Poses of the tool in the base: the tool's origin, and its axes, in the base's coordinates. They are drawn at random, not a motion.
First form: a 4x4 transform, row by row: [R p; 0 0 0 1], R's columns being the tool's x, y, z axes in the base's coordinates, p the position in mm. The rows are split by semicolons.
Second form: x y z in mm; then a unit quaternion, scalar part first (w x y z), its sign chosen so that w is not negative. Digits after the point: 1 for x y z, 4 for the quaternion.
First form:
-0.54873, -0.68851, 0.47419, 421.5; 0.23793, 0.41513, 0.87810, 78.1; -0.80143, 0.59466, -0.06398, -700.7; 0, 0, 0, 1
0.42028, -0.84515, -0.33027, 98.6; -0.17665, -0.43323, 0.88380, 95.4; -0.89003, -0.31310, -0.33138, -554.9; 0, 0, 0, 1
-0.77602, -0.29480, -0.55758, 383.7; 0.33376, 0.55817, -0.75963, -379.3; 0.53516, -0.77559, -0.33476, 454.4; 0, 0, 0, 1
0.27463, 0.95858, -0.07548, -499.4; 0.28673, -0.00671, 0.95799, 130.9; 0.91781, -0.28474, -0.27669, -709.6; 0, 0, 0, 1
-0.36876, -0.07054, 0.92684, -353.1; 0.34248, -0.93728, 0.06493, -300.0; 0.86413, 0.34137, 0.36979, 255.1; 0, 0, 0, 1
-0.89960, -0.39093, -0.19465, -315.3; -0.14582, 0.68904, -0.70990, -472.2; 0.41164, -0.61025, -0.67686, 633.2; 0, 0, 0, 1
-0.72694, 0.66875, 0.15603, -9.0; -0.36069, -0.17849, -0.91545, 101.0; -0.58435, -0.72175, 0.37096, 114.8; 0, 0, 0, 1
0.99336, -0.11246, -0.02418, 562.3; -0.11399, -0.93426, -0.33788, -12.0; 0.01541, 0.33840, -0.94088, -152.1; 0, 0, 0, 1
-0.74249, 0.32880, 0.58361, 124.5; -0.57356, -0.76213, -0.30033, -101.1; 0.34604, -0.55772, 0.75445, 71.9; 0, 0, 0, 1
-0.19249, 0.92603, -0.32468, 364.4; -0.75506, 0.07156, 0.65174, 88.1; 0.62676, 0.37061, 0.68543, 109.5; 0, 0, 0, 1
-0.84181, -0.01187, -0.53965, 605.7; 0.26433, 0.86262, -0.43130, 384.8; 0.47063, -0.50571, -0.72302, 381.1; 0, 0, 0, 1
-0.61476, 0.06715, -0.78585, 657.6; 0.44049, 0.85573, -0.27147, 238.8; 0.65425, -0.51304, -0.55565, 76.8; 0, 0, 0, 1
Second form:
421.5, 78.1, -700.7, 0.4479, -0.1582, 0.7120, 0.5171
98.6, 95.4, -554.9, 0.4049, -0.7391, 0.3456, 0.4128
383.7, -379.3, 454.4, 0.3344, -0.0119, -0.8168, 0.4699
-499.4, 130.9, -709.6, 0.4978, -0.6241, -0.4988, -0.3374
-353.1, -300.0, 255.1, 0.1262, 0.5474, 0.1242, 0.8179
-315.3, -472.2, 633.2, 0.1678, 0.1485, -0.9035, 0.3653
-9.0, 101.0, 114.8, 0.3412, 0.1419, 0.5426, -0.7544
562.3, -12.0, -152.1, 0.1719, 0.9834, -0.0576, -0.0022
124.5, -101.1, 71.9, 0.2499, -0.2575, 0.2376, -0.9026
364.4, 88.1, 109.5, 0.6254, -0.1124, -0.3803, -0.6720
605.7, 384.8, 381.1, 0.2729, -0.0682, -0.9257, 0.2531
657.6, 238.8, 76.8, 0.4139, -0.1459, -0.8698, 0.2255

